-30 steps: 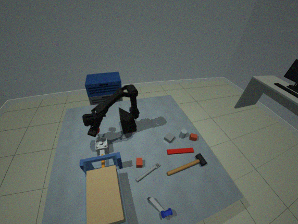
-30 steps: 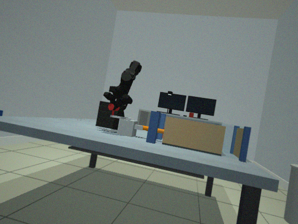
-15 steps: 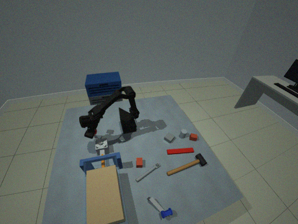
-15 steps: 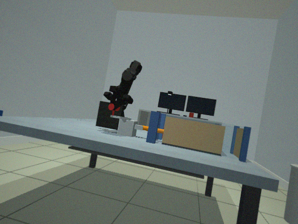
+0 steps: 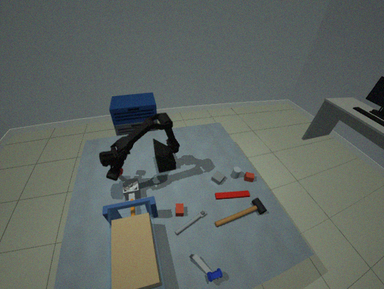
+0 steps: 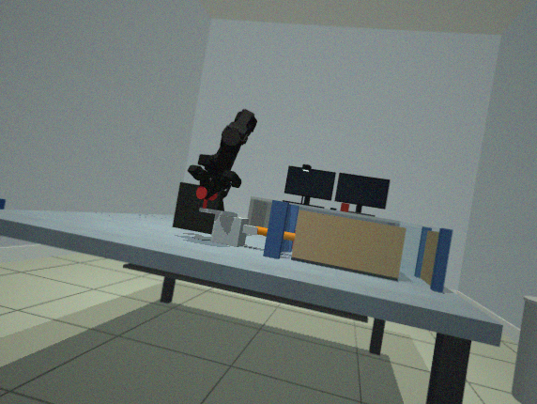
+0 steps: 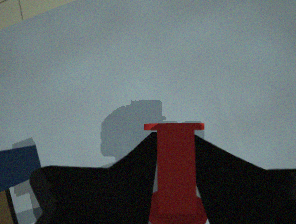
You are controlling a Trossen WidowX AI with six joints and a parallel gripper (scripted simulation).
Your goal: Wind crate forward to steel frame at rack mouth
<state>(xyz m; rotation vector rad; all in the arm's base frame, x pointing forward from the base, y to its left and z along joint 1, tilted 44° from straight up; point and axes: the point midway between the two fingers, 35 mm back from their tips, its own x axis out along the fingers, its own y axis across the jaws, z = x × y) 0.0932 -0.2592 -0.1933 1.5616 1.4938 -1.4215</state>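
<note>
Right now the red-knobbed winch handle is 40 mm to the left of my gripper tip, 40 mm ahead of it and 30 mm below it. The rest, counted from my gripper tip: grey winch 100 mm below, 70 mm to the left, 70 mm ahead; then clear-panelled cubby 490 mm ahead, 70 mm to the left, 20 mm below; then red knob 20 mm to the left, 10 mm ahead.
</note>
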